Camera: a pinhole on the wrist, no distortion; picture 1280 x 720 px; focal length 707.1 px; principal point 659.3 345.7 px. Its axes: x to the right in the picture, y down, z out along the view. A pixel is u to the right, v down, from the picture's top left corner.
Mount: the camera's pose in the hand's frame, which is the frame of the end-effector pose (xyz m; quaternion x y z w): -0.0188 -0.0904 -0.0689 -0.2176 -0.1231 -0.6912 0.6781
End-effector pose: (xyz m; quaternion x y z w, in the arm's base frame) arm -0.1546 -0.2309 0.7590 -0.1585 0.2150 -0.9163 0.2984
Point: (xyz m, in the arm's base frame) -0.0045 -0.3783 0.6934
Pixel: 45 209
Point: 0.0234 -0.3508 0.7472
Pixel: 238 131
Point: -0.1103 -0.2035 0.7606
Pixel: 379 44
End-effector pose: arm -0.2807 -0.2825 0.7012 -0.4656 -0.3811 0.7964 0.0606
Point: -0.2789 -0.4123 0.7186
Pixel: 359 64
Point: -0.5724 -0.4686 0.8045
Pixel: 886 292
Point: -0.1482 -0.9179 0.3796
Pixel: outside the picture
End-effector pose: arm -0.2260 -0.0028 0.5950 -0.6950 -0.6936 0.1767 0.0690
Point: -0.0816 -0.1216 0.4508
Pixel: 219 43
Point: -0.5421 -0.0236 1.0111
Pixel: behind the camera
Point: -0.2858 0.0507 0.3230
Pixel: 750 471
